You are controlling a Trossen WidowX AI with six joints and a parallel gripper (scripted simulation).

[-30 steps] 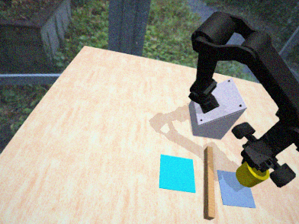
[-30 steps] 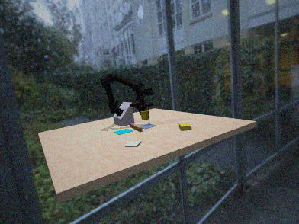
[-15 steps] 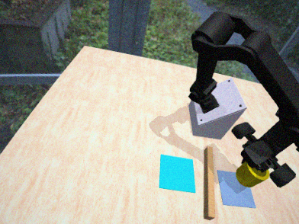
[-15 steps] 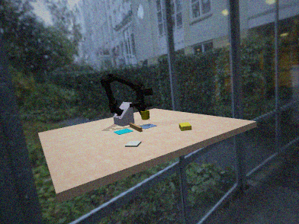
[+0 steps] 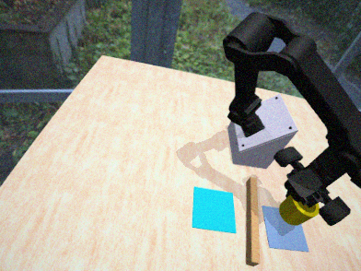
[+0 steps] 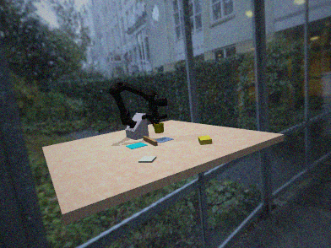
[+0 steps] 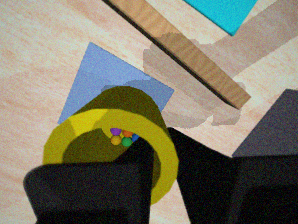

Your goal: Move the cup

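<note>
My gripper tip is 1 cm past the cyan pad, 17 cm to the left of it and 10 cm above it. Also, from my gripper tip: wooden bar: 2 cm ahead, 7 cm to the right, 8 cm below; then yellow cup: 2 cm ahead, 1 cm to the left; then light blue pad: 4 cm ahead, 3 cm to the left, 10 cm below.
</note>
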